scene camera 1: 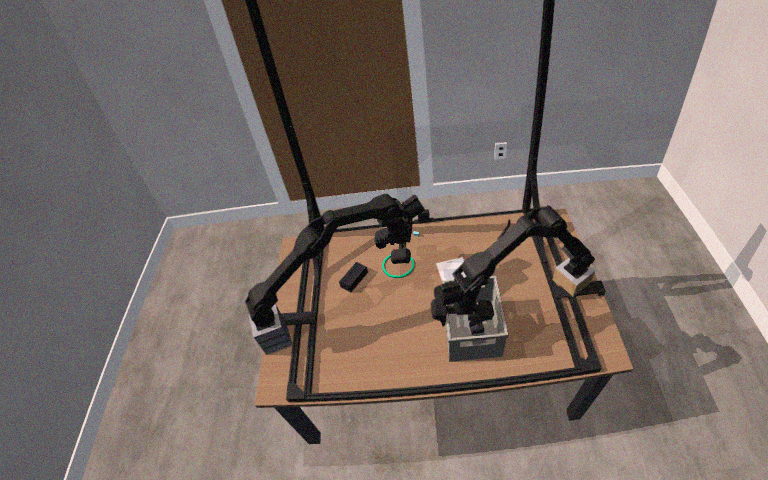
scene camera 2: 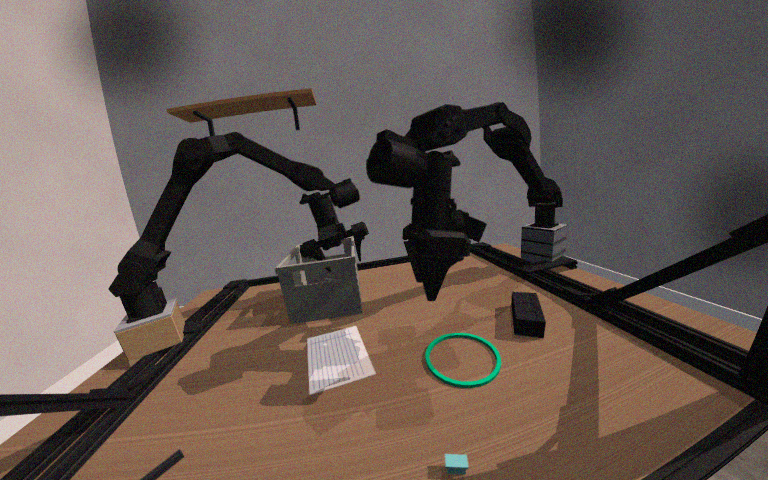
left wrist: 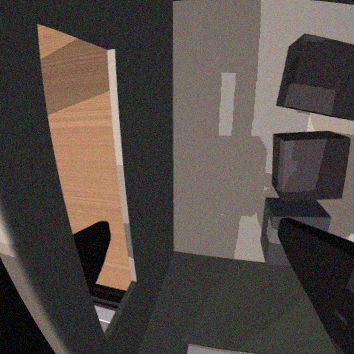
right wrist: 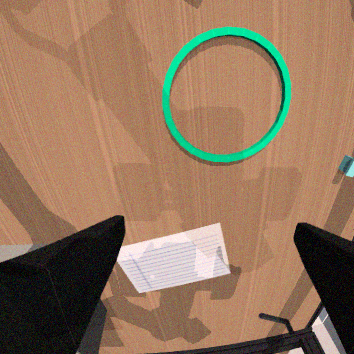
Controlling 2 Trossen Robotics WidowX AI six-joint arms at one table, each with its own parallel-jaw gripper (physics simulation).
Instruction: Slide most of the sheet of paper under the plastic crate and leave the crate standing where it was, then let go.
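The grey plastic crate (scene camera 1: 476,348) (scene camera 2: 322,294) (left wrist: 150,125) stands upright on the table, with three dark blocks (left wrist: 310,167) inside. The lined sheet of paper (scene camera 1: 447,268) (scene camera 2: 336,359) (right wrist: 175,260) lies flat on the table, near the crate and apart from it in scene camera 2. My left gripper (scene camera 1: 459,311) (scene camera 2: 338,254) (left wrist: 194,228) is open and low at the crate, astride a side wall: one finger is inside, the other shows outside through the handle slot. The inner fingertip is hidden in scene camera 2. My right gripper (scene camera 1: 400,256) (scene camera 2: 432,295) (right wrist: 210,228) is open and empty, high above the table.
A green ring (scene camera 1: 398,276) (scene camera 2: 464,384) (right wrist: 226,158) lies beside the paper, below my right gripper. A black box (scene camera 1: 353,276) (scene camera 2: 527,314) lies beyond the ring from the paper. A small teal block (scene camera 1: 416,233) (scene camera 2: 456,464) (right wrist: 347,166) also lies on the table. Black rails edge the table.
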